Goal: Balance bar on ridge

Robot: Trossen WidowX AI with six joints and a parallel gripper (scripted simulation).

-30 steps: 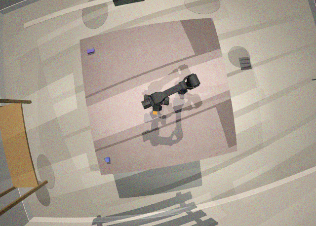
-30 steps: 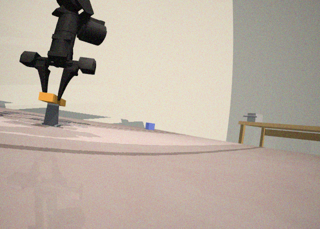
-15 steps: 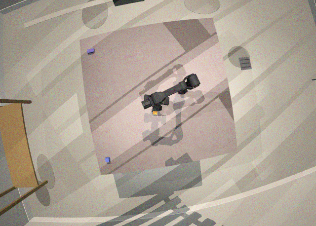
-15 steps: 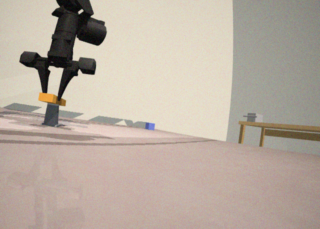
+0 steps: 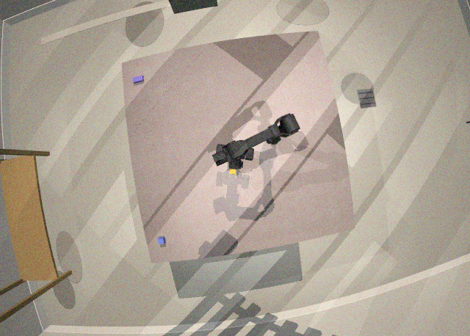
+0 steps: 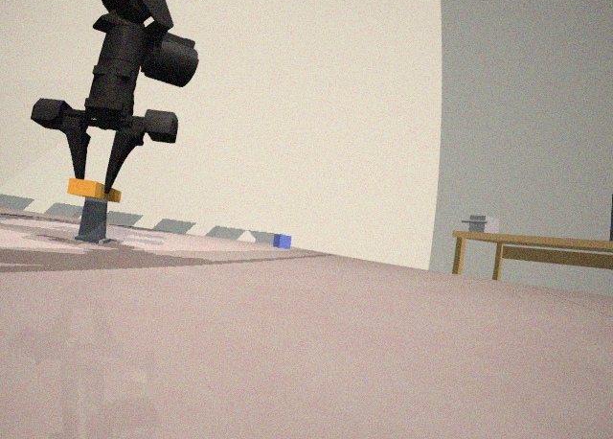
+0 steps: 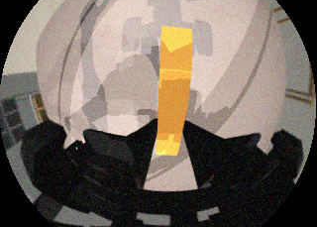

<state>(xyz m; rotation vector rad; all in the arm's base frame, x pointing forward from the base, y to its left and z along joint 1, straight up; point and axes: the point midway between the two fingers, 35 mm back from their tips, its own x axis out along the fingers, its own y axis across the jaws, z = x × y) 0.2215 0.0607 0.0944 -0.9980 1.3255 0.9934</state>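
My gripper tip is now 3 cm to the right of the bar and 1 cm short of it.
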